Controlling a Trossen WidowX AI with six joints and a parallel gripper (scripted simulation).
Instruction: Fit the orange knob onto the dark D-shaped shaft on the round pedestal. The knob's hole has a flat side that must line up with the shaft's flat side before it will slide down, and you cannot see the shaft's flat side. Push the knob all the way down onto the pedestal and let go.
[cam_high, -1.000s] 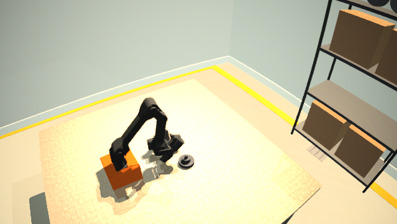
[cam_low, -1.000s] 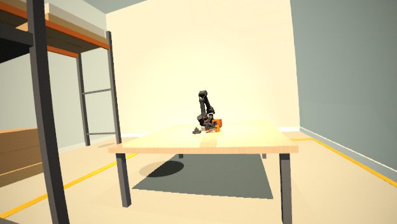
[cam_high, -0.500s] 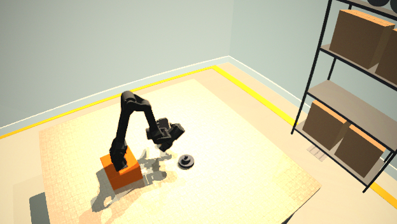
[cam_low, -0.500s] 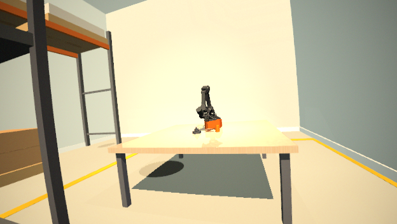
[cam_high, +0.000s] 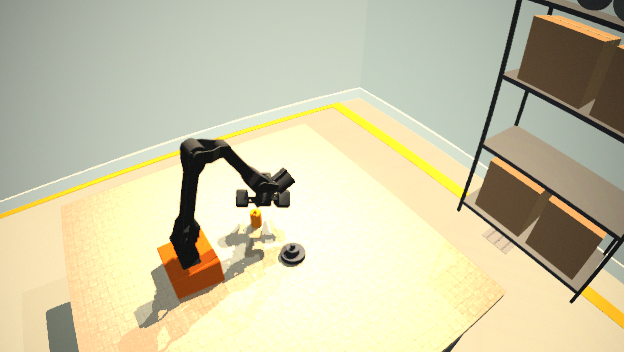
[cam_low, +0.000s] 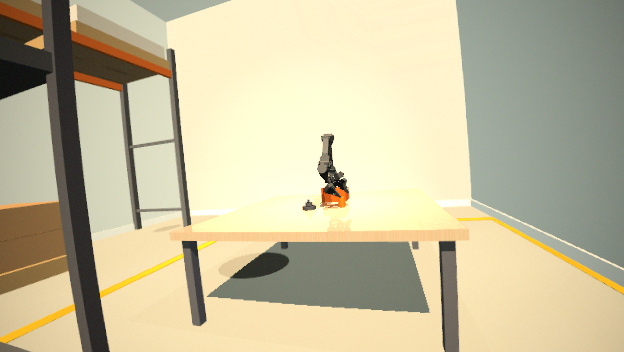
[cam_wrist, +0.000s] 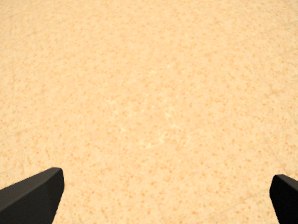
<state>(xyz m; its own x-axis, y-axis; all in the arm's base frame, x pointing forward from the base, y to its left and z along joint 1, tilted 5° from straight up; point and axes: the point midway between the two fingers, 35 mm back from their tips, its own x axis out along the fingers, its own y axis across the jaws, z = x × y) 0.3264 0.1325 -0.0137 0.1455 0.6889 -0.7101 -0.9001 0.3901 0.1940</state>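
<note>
The orange knob is 4 cm below my gripper tip, 4 cm behind it and 3 cm to the right of it. Also, from my gripper tip: pedestal 23 cm to the right, 4 cm below.
</note>
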